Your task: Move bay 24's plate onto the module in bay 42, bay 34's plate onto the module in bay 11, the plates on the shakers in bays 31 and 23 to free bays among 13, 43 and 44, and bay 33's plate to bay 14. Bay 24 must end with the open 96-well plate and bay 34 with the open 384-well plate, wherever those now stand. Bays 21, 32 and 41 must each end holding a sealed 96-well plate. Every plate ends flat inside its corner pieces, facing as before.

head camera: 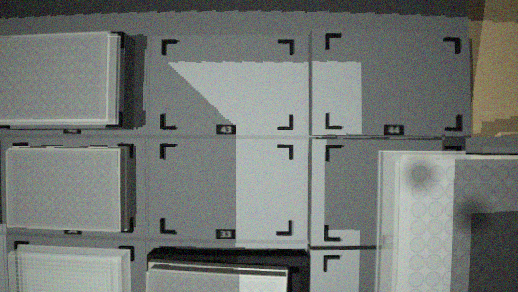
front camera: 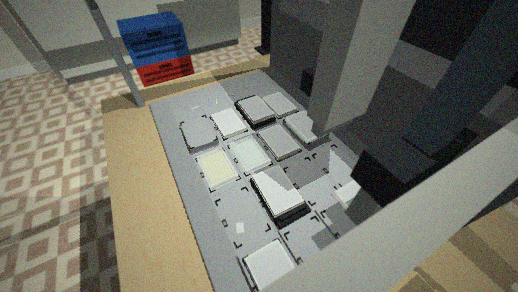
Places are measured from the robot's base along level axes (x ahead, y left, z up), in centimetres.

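Where they show: gripper, between the fingertips: (head camera: 493, 228) (front camera: 369, 208); robot's base, origin of its link: (front camera: 181, 127).
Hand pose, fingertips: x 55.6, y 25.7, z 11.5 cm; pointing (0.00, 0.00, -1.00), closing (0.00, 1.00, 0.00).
Things, the pixels of their top centre, and the offset from my fingertips. "spot": a spot on its surface instead.
- pale plate with round wells, centre of its top: (head camera: 507, 233) (front camera: 370, 206) dx +0.0, dy +0.0, dz +0.8 cm
- Bay 11's grey module, a spot on its surface: (front camera: 199, 132) spot: dx -48.1, dy -21.3, dz -9.6 cm
- bay 31, a spot on its surface: (front camera: 255, 108) spot: dx -48.1, dy -0.2, dz -7.8 cm
- bay 23, a spot on its surface: (head camera: 200, 282) spot: dx -18.1, dy -7.5, dz -7.8 cm
- yellowish plate, centre of its top: (front camera: 216, 165) dx -32.8, dy -21.4, dz -10.0 cm
- bay 21, a spot on its surface: (front camera: 227, 122) spot: dx -48.5, dy -11.1, dz -10.0 cm
- bay 32, a spot on its surface: (head camera: 65, 190) (front camera: 279, 140) spot: dx -32.3, dy -0.1, dz -10.0 cm
- bay 41, a spot on its surface: (front camera: 281, 104) spot: dx -47.8, dy +10.9, dz -10.0 cm
My gripper (front camera: 375, 205) (head camera: 492, 220) is shut on a pale plate with round wells (front camera: 346, 192) (head camera: 435, 260), raised above bay 34; the gantry beam and gripper body hide much of it. A plate (front camera: 296, 122) (head camera: 55, 77) sits on bay 42's module. Bay 11's grey module (front camera: 199, 132) bears no plate. Plates stand on the shakers of bay 31 (front camera: 255, 108) and bay 23 (front camera: 275, 192) (head camera: 200, 282). A plate (front camera: 270, 265) lies in bay 14. Bay 12 holds a yellowish plate (front camera: 217, 167), bay 22 a clear fine-gridded one (front camera: 250, 152) (head camera: 70, 270).
Plates stand in bay 21 (front camera: 227, 122), bay 32 (front camera: 280, 141) (head camera: 65, 190) and bay 41 (front camera: 281, 104). Corner pieces without plates show at bays 13, 24, 33, 43 and 44. A pale beam (front camera: 425, 220) crosses the front view. A blue and red box stands behind the deck.
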